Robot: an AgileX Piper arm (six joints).
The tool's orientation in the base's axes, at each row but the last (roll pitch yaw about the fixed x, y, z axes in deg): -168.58 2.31 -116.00; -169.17 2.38 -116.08; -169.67 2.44 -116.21; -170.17 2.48 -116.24; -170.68 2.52 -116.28; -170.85 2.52 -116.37; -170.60 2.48 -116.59; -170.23 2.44 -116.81; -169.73 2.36 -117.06; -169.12 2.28 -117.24; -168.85 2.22 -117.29
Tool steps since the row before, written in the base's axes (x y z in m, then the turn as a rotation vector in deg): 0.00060 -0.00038 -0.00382 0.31 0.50 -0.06; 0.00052 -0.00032 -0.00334 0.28 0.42 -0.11; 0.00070 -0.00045 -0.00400 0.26 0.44 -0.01; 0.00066 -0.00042 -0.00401 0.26 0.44 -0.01; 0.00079 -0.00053 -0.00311 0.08 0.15 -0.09; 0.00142 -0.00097 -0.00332 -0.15 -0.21 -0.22; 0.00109 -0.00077 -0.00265 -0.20 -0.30 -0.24; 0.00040 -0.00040 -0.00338 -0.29 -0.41 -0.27; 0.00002 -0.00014 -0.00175 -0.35 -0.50 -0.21; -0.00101 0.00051 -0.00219 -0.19 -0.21 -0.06; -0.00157 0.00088 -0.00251 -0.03 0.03 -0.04
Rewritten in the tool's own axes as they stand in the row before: 0.00023 0.00006 0.00388 -0.58 -0.04 0.09; 0.00020 0.00003 0.00339 -0.50 -0.04 0.14; 0.00026 -0.00010 0.00408 -0.51 -0.03 0.04; 0.00026 -0.00008 0.00408 -0.51 -0.03 0.04; 0.00026 -0.00043 0.00321 -0.17 0.01 0.10; 0.00038 -0.00116 0.00354 0.26 0.07 0.20; 0.00032 -0.00087 0.00282 0.37 0.08 0.21; 0.00032 0.00004 0.00341 0.51 0.12 0.23; 0.00019 0.00023 0.00173 0.61 0.12 0.17; 0.00010 0.00152 0.00194 0.28 0.08 0.03; 0.00004 0.00225 0.00212 -0.01 0.05 0.03
